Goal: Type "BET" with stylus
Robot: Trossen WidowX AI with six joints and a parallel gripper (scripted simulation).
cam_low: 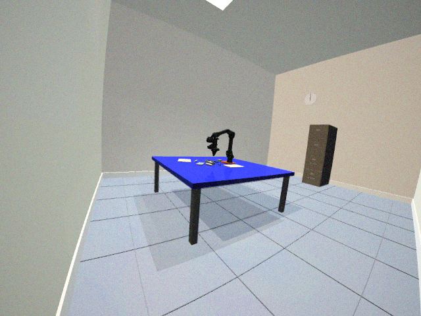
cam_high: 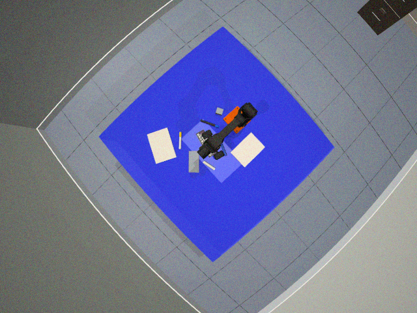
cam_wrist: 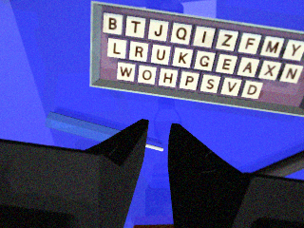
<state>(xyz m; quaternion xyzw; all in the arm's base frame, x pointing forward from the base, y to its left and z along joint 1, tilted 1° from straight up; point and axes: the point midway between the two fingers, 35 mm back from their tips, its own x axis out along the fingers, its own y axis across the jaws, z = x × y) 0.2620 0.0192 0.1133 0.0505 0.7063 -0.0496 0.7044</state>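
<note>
Now: the blue stylus 6 cm behind my gripper tip, 4 cm to the left of it and 9 cm below it. Round my gripper tip: white stick 10 cm ahead, 9 cm to the left, 9 cm below; then thin grey tip 7 cm behind, 1 cm to the left, 9 cm below; then T key 5 cm ahead, 2 cm to the left, 8 cm below.
</note>
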